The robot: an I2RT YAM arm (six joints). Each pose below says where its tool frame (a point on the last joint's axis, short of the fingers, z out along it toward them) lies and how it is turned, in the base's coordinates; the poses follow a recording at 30 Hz.
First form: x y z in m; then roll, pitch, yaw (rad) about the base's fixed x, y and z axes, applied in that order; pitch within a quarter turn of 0, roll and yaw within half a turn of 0.
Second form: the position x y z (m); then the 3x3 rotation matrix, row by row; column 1 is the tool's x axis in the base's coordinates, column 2 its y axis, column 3 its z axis. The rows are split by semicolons. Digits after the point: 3 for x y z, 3 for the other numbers.
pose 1, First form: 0.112, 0.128, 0.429, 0.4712, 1.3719, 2.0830
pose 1, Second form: 0.112, 0.128, 0.429; -0.097, -0.995, -0.032; 0.172, -0.049, 0.984; -0.980, 0.090, 0.176
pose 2, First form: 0.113, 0.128, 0.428, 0.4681, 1.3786, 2.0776
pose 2, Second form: 0.113, 0.128, 0.428; -0.093, -0.995, -0.031; 0.167, -0.046, 0.985; -0.982, 0.086, 0.170
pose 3, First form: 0.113, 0.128, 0.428, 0.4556, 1.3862, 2.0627
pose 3, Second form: 0.113, 0.128, 0.428; -0.087, -0.996, -0.029; 0.162, -0.043, 0.986; -0.983, 0.081, 0.165
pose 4, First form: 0.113, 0.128, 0.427, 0.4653, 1.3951, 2.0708
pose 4, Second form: 0.113, 0.128, 0.427; -0.084, -0.996, -0.028; 0.153, -0.041, 0.987; -0.985, 0.078, 0.156
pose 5, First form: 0.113, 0.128, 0.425, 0.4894, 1.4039, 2.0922
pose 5, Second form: 0.113, 0.128, 0.425; -0.083, -0.996, -0.026; 0.144, -0.038, 0.989; -0.986, 0.078, 0.147
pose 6, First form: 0.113, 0.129, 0.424, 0.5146, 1.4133, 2.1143
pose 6, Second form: 0.113, 0.129, 0.424; -0.081, -0.996, -0.023; 0.134, -0.034, 0.990; -0.988, 0.077, 0.137
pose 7, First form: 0.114, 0.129, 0.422, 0.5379, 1.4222, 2.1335
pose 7, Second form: 0.114, 0.129, 0.422; -0.079, -0.997, -0.020; 0.125, -0.030, 0.992; -0.989, 0.076, 0.127
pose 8, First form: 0.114, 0.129, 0.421, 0.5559, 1.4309, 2.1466
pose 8, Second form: 0.114, 0.129, 0.421; -0.076, -0.997, -0.015; 0.117, -0.024, 0.993; -0.990, 0.074, 0.118
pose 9, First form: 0.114, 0.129, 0.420, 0.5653, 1.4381, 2.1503
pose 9, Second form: 0.114, 0.129, 0.420; -0.072, -0.997, -0.010; 0.111, -0.018, 0.994; -0.991, 0.071, 0.112
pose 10, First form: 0.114, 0.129, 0.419, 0.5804, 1.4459, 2.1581
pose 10, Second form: 0.114, 0.129, 0.419; -0.069, -0.998, -0.003; 0.104, -0.010, 0.995; -0.992, 0.068, 0.104
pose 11, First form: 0.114, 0.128, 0.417, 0.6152, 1.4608, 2.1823
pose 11, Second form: 0.114, 0.128, 0.417; -0.063, -0.998, 0.007; 0.090, 0.001, 0.996; -0.994, 0.063, 0.090
